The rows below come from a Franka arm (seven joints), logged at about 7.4 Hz.
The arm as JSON. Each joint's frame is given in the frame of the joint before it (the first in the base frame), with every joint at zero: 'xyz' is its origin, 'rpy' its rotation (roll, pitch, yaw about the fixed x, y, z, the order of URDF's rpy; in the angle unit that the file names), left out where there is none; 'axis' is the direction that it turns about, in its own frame. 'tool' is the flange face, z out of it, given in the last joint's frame.
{
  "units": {
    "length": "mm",
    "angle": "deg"
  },
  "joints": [
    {
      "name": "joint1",
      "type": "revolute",
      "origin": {
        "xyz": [
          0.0,
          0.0,
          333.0
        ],
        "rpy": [
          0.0,
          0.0,
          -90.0
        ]
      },
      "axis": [
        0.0,
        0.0,
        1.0
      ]
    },
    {
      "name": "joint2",
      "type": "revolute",
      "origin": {
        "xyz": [
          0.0,
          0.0,
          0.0
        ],
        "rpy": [
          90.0,
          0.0,
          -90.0
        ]
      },
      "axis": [
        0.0,
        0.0,
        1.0
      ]
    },
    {
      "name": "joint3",
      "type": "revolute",
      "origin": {
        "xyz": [
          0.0,
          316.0,
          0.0
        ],
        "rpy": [
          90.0,
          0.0,
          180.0
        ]
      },
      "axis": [
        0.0,
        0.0,
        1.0
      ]
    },
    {
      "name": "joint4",
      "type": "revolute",
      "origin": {
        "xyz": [
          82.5,
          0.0,
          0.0
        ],
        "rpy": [
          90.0,
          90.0,
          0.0
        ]
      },
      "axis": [
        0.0,
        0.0,
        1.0
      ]
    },
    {
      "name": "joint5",
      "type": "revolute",
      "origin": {
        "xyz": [
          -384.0,
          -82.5,
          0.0
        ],
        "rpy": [
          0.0,
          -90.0,
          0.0
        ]
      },
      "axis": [
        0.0,
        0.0,
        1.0
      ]
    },
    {
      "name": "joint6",
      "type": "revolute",
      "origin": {
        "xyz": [
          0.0,
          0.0,
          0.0
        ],
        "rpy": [
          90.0,
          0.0,
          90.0
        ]
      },
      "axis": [
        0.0,
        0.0,
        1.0
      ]
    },
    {
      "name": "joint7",
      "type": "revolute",
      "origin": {
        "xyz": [
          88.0,
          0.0,
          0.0
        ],
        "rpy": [
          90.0,
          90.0,
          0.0
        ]
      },
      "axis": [
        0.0,
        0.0,
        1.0
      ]
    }
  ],
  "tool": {
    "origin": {
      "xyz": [
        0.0,
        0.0,
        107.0
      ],
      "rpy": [
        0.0,
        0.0,
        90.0
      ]
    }
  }
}
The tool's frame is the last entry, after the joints.
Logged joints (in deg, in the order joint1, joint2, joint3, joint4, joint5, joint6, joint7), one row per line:
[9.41, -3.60, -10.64, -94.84, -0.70, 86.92, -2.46]
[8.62, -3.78, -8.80, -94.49, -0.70, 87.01, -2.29]
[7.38, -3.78, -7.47, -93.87, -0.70, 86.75, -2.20]
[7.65, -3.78, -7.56, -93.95, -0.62, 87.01, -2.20]
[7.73, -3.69, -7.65, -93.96, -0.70, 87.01, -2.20]
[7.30, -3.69, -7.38, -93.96, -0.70, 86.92, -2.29]
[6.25, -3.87, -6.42, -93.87, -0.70, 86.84, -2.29]
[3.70, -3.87, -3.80, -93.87, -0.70, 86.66, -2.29]
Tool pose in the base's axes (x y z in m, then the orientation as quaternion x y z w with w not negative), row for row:
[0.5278, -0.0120, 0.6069, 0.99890, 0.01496, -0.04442, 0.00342]
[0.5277, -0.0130, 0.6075, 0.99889, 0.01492, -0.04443, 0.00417]
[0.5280, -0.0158, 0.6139, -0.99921, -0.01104, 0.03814, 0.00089]
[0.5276, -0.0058, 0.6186, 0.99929, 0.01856, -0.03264, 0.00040]
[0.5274, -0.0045, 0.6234, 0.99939, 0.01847, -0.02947, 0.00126]
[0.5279, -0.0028, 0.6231, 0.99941, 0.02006, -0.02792, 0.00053]
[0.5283, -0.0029, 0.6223, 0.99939, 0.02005, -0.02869, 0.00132]
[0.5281, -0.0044, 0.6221, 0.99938, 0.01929, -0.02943, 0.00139]
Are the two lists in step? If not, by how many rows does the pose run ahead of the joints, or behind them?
The pose runs 2 rows behind the joints: the pose in row i belongs to the joints in row i - 2.
